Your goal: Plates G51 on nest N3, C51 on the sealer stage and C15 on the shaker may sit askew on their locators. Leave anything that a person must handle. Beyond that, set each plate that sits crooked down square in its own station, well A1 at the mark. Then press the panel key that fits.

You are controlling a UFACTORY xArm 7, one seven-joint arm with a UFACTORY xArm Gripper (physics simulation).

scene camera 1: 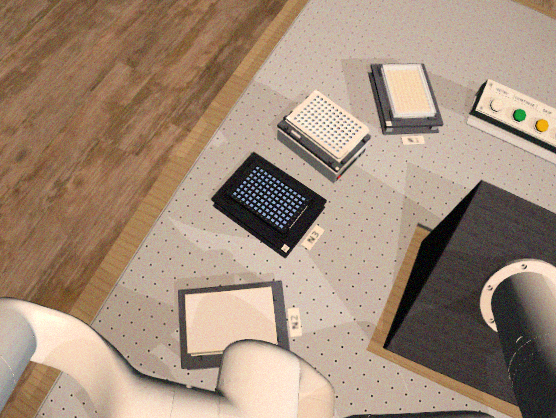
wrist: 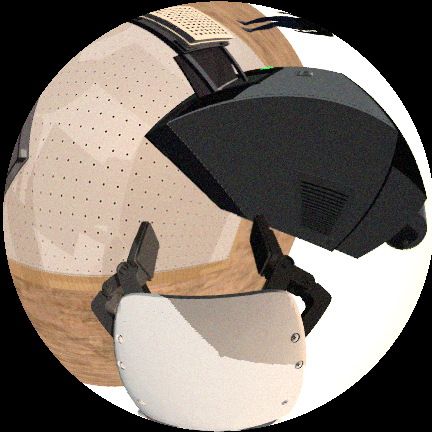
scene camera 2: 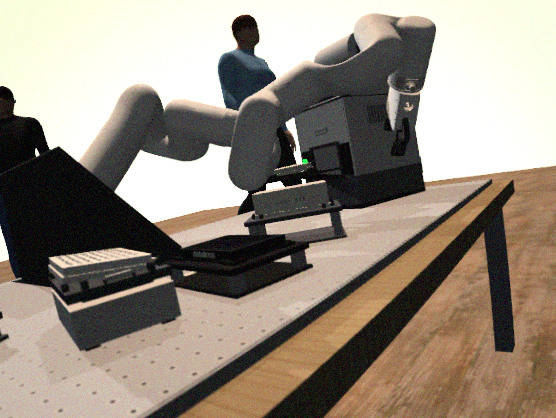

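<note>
The black plate G51, with blue wells, lies on nest N3; I cannot tell whether it is level. The white plate C15 is on the shaker and looks tilted against its top in scene camera 2. The pale plate C51 lies on the sealer stage; its seating is unclear. My gripper is open and empty, high beside the sealer, apart from every plate. The panel shows white, green and amber keys.
The sealer is a tall box close to my gripper. Nest N2 holds a pale plate, partly behind my arm in scene camera 1. Nest N1 holds a pale plate. Two people stand behind the table.
</note>
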